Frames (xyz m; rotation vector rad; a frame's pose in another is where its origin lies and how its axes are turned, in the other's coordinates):
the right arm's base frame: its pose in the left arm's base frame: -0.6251 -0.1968 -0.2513 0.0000 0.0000 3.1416
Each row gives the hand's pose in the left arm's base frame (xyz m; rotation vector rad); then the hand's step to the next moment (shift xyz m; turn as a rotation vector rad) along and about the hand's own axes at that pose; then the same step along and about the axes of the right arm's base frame.
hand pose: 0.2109 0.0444 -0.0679 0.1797 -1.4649 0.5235
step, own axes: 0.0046 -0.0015 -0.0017 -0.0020 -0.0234 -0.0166
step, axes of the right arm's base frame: -0.0023 -0.0005 0.0046 -0.0252 0.0139 0.0007
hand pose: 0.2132 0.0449 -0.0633 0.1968 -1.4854 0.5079
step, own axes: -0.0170 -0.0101 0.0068 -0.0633 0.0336 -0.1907
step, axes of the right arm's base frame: 0.0017 0.0153 -0.0142 -0.1563 -0.0986 -0.0858
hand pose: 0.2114 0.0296 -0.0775 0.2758 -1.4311 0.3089
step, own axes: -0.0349 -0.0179 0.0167 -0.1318 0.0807 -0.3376
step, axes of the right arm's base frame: 0.0127 0.0243 -0.0327 -0.2666 -0.1934 -0.1714
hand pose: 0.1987 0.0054 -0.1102 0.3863 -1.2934 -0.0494
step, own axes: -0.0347 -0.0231 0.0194 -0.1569 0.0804 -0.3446
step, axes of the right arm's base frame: 0.0240 0.0178 -0.0350 -0.2662 -0.2011 -0.1963
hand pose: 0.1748 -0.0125 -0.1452 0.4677 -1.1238 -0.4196
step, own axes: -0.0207 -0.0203 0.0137 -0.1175 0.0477 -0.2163
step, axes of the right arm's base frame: 0.0221 0.0076 -0.0219 -0.1597 -0.1342 -0.1390
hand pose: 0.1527 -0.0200 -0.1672 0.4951 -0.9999 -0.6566
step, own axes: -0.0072 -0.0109 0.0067 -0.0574 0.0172 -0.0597
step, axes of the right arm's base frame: 0.0116 0.0032 -0.0084 -0.0357 -0.0574 -0.0508
